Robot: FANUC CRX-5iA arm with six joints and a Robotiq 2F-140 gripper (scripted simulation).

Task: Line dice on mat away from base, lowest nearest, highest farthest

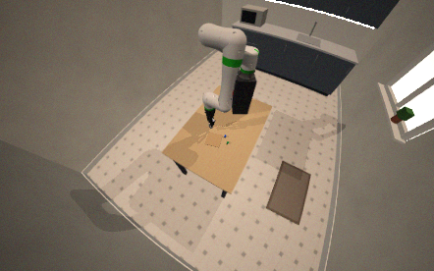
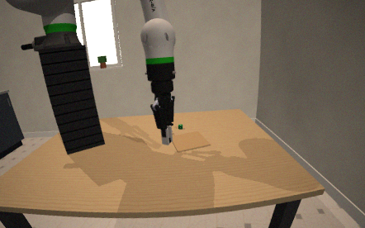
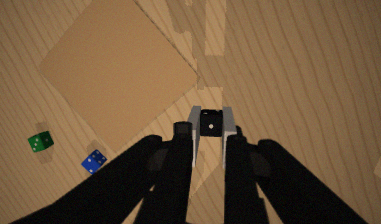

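Now: hand 9 cm short of the tan mat, 8 cm to the right of it and 8 cm above it. The rest, counted from my hand: blue die 1 cm ahead, 16 cm to the left, 7 cm below; then black die 2 cm below; then green die 6 cm ahead, 22 cm to the left, 7 cm below.
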